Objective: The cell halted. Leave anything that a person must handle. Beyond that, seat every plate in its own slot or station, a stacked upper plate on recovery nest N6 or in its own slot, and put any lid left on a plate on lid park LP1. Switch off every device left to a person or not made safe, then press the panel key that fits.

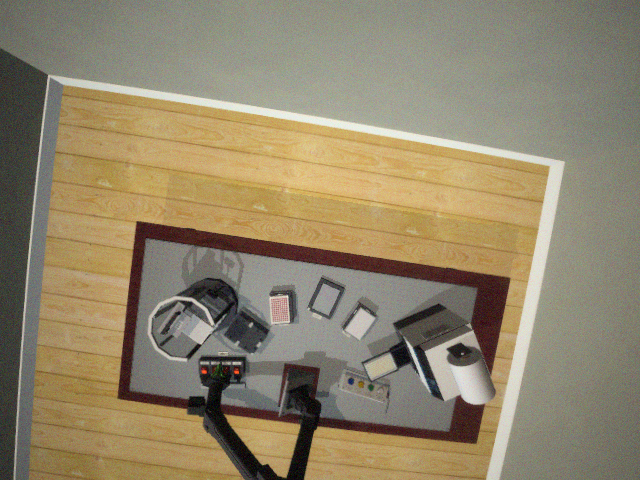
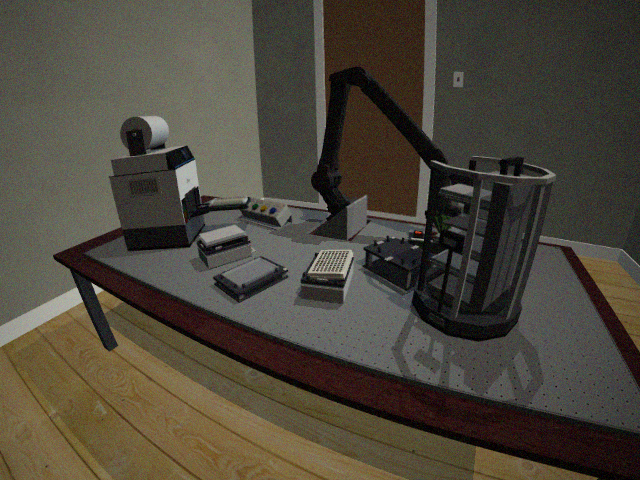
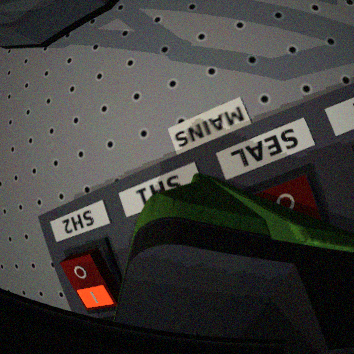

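Seen in the pictures: gripper, fingertip midpoint: (image 1: pixel 219 364) (image 3: pixel 197 187); arm's base, origin of the base link: (image 1: pixel 295 395) (image 2: pixel 343 210).
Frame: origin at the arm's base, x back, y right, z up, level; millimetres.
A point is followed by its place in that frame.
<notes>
My gripper (image 3: pixel 197 187) @(x -76, y -378, z -19 mm) (image 1: pixel 220 370) @(x -76, y -378, z -19 mm) is shut, and its green fingertips rest down on the mains switch box (image 3: pixel 147 172) @(x -87, y -400, z -21 mm) (image 1: pixel 223 362) @(x -87, y -360, z -22 mm) at the table's front left. The tips cover the rocker under the SH1 label. The SH2 rocker (image 3: pixel 88 278) @(x -41, y -438, z -11 mm) to one side glows orange on its I half. The SEAL rocker (image 3: pixel 291 197) @(x -66, y -340, z -13 mm) on the other side is dark red and unlit. A plate with a dotted red top (image 1: pixel 280 309) @(x -395, y -142, z 11 mm) (image 2: pixel 329 262) @(x -402, y -145, z 12 mm) sits on a station at mid table. A white-topped plate (image 1: pixel 359 323) @(x -398, y 219, z 21 mm) (image 2: pixel 223 236) @(x -411, y 198, z 21 mm) sits on another station. A pale plate (image 1: pixel 379 366) @(x -236, y 336, z 66 mm) lies on the sealer's tray.
The tall carousel hotel (image 1: pixel 189 320) (image 2: pixel 480 248) stands just behind the switch box, with a dark nest (image 1: pixel 247 330) @(x -267, y -273, z -2 mm) (image 2: pixel 395 255) @(x -272, y -272, z -1 mm) beside it. A dark rimmed tray (image 1: pixel 325 298) @(x -471, y 51, z -28 mm) (image 2: pixel 250 273) @(x -478, y 42, z -28 mm), the key panel (image 1: pixel 364 385) @(x -106, y 300, z 7 mm) (image 2: pixel 266 209) @(x -110, y 277, z 3 mm) and the sealer (image 1: pixel 439 350) @(x -427, y 477, z 268 mm) (image 2: pixel 154 201) @(x -452, y 478, z 113 mm) lie to the right.
</notes>
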